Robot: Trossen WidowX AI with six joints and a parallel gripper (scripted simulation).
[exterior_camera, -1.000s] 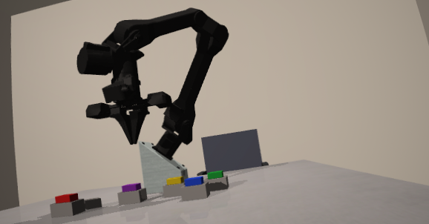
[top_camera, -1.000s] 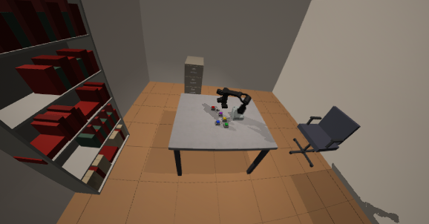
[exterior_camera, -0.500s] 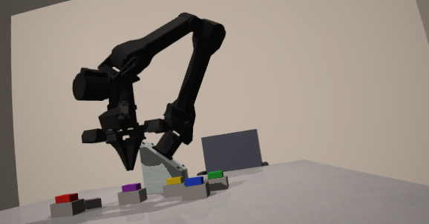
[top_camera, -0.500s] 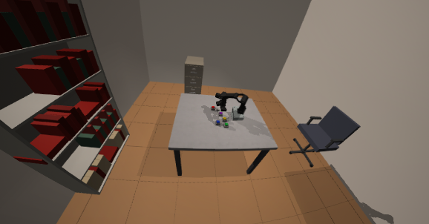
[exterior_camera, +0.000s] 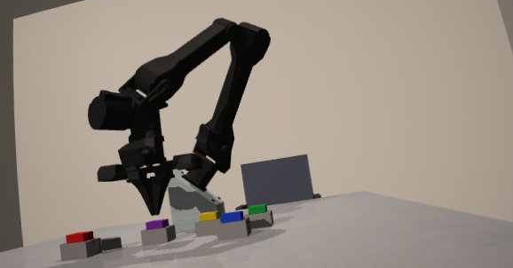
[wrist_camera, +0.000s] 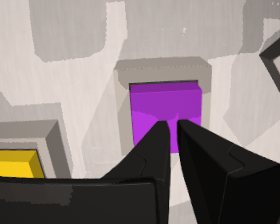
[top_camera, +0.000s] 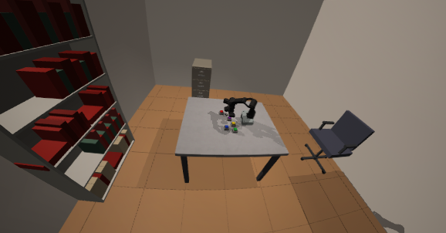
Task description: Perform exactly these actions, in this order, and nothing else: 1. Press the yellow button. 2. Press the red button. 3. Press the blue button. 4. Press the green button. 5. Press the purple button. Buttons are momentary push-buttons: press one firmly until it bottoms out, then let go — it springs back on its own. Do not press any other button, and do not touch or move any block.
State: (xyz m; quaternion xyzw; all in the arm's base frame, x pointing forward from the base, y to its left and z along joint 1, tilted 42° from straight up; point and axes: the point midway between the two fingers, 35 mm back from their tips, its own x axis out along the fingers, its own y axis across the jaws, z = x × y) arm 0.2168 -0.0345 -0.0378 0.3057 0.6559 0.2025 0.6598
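Right now my gripper tip is 2 cm above the purple button. The rest, counted from my gripper tip: red button: 7 cm ahead, 12 cm to the right, 2 cm below; yellow button: 2 cm behind, 10 cm to the left, 2 cm below; small block: 1 cm ahead, 9 cm to the right, 4 cm below.
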